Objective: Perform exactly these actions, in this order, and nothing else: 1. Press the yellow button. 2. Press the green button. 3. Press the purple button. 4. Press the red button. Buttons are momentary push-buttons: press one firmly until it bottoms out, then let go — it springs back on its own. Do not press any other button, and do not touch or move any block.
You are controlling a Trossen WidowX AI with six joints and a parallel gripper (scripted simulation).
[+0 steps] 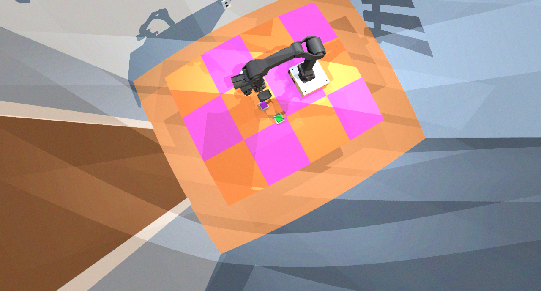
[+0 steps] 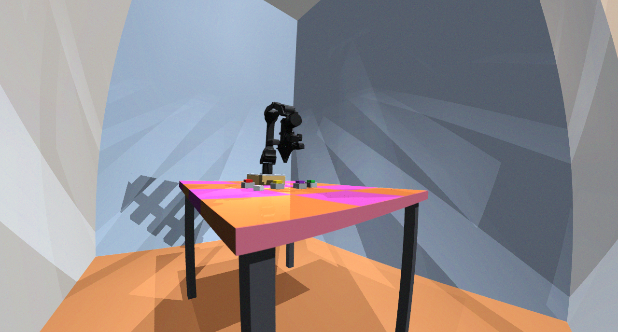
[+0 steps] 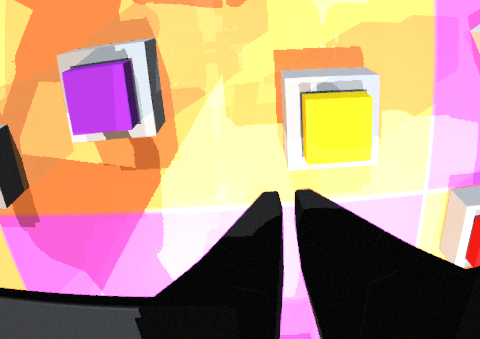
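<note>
Right now the green button is 1 cm behind my gripper tip, 19 cm to the left of it and 9 cm below it. The rest, counted from my gripper tip: yellow button (1 cm behind, 3 cm to the right, 9 cm below); small white block (2 cm ahead, 15 cm to the right, 11 cm below); purple button (2 cm ahead, 8 cm to the left, 9 cm below).
</note>
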